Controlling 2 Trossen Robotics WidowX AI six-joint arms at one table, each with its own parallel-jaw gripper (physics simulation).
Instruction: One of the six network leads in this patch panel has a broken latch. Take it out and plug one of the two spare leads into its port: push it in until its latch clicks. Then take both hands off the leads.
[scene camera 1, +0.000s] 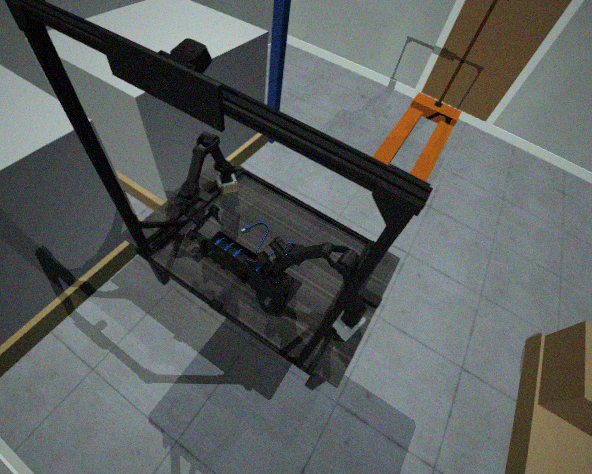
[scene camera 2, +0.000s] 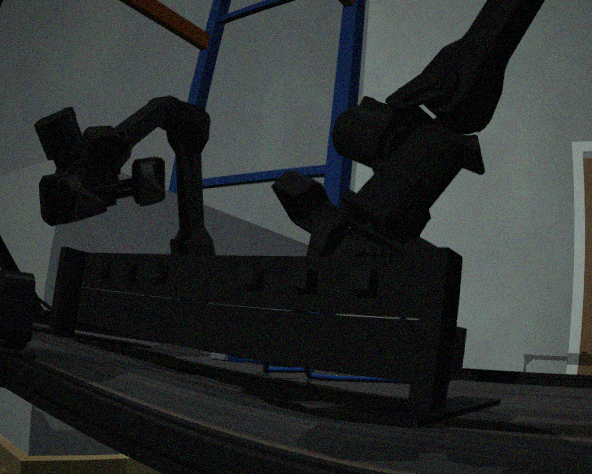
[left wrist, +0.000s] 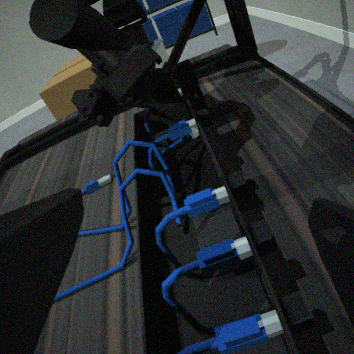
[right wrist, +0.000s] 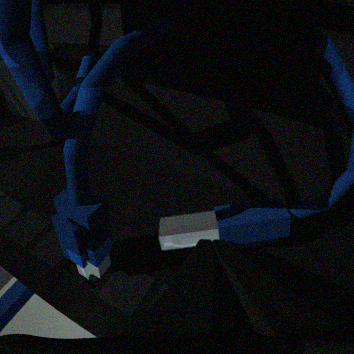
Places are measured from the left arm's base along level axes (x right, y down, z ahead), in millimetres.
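Pixels of known places: left gripper, between the fingertips: (scene camera 1: 217, 234) (scene camera 2: 135, 201) (left wrist: 200, 206); right gripper, between the fingertips: (scene camera 1: 262, 277) (scene camera 2: 294, 311) (left wrist: 191, 126) (right wrist: 209, 250); left arm's base, origin of its link: (scene camera 1: 226, 178); right arm's base, origin of its link: (scene camera 1: 350, 318).
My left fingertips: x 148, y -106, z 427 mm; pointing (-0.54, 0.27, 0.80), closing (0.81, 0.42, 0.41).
Ahead of a thing's pixels: the offset from my left fingertips to its top centre. "spot": to the spot under its first point.
The black patch panel @(dx -95, dy +66, dz +123 mm) (scene camera 1: 244, 269) (scene camera 2: 271, 306) (left wrist: 242, 225) stands across the wooden table top. Several blue leads @(dx -21, dy +80, dz +34 mm) (scene camera 1: 227, 246) @(spot: dx -54, dy +83, dz +69 mm) (left wrist: 205, 201) (left wrist: 225, 250) with pale plugs sit in its ports. A spare lead (scene camera 1: 247, 229) (left wrist: 99, 183) lies loose on the table behind the panel. My right gripper (scene camera 1: 278, 246) (scene camera 2: 319, 235) is shut on nothing, low at the panel's far end. In the right wrist view a lead's pale plug @(spot: dx -140, dy +111, dz +202 mm) (right wrist: 186, 228) lies crosswise close below, beside another lead @(spot: dx -136, dy +85, dz +178 mm) (right wrist: 84, 239) seated in its port. My left gripper (scene camera 1: 227, 186) is open and empty, held high above the table's back edge.
A black gantry frame (scene camera 1: 322, 150) spans the table. A blue post (scene camera 1: 277, 52) (scene camera 2: 341, 94) stands behind it. A cardboard box (left wrist: 68, 88) sits off the table. Loose blue cable loops (left wrist: 123, 197) (scene camera 2: 336, 376) lie on the wood behind the panel.
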